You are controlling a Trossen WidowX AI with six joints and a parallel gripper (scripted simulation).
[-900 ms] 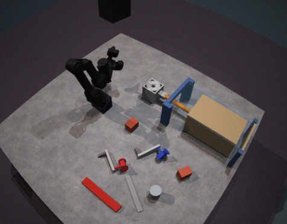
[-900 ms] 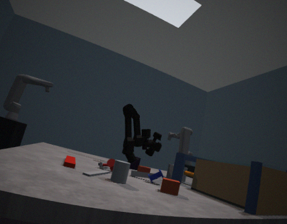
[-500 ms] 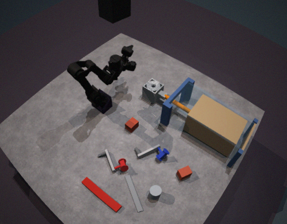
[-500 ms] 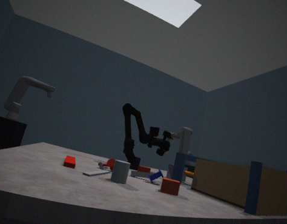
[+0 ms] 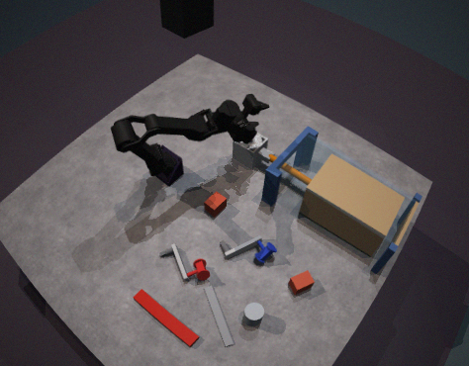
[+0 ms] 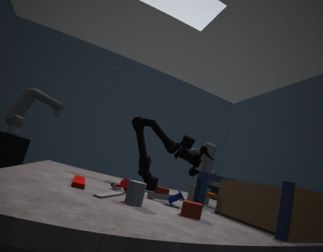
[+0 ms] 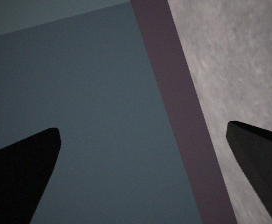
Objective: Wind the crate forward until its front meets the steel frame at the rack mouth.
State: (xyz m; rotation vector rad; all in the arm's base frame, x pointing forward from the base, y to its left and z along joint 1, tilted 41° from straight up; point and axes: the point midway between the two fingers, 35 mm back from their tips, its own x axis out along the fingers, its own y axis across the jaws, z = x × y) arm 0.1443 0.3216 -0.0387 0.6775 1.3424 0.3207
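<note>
Right now the winch handle with red knob is 160 mm ahead of my gripper tip, 500 mm to the right of it and 190 mm below it. From my gripper tip the other things lie so: blue t-shaped piece (290 mm ahead, 290 mm to the right, 180 mm below); then grey strip (350 mm ahead, 530 mm to the right, 210 mm below); then grey winch (40 mm behind, 40 mm to the right, 180 mm below).
</note>
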